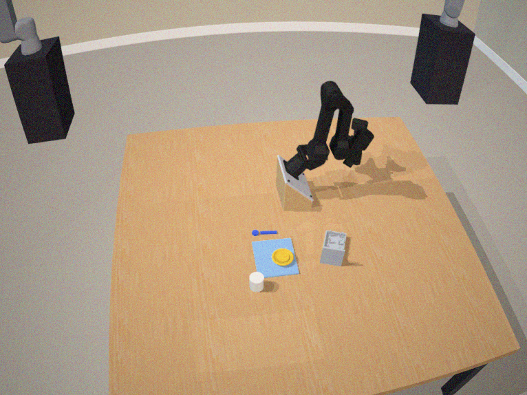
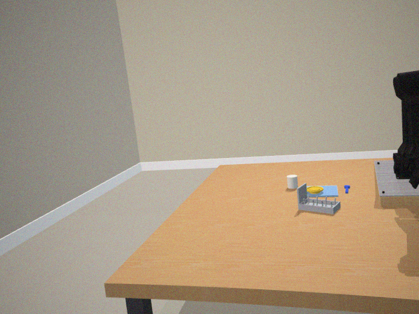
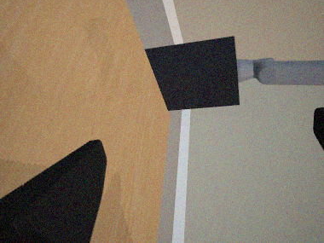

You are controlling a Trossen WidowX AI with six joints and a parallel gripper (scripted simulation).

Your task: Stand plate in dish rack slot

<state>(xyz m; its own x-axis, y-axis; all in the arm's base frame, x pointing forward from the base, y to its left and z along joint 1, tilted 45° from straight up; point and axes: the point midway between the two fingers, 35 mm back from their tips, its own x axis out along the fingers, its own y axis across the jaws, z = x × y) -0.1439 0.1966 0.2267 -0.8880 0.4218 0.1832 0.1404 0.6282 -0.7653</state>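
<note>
My gripper tip is 49 cm short of the yellow plate, 39 cm to the left of it and 10 cm above it. From my gripper tip the other things lie so: light blue mat (48 cm ahead, 41 cm to the right, 11 cm below); then grey dish rack (47 cm ahead, 22 cm to the right, 9 cm below); then blue spoon (36 cm ahead, 44 cm to the right, 11 cm below).
</note>
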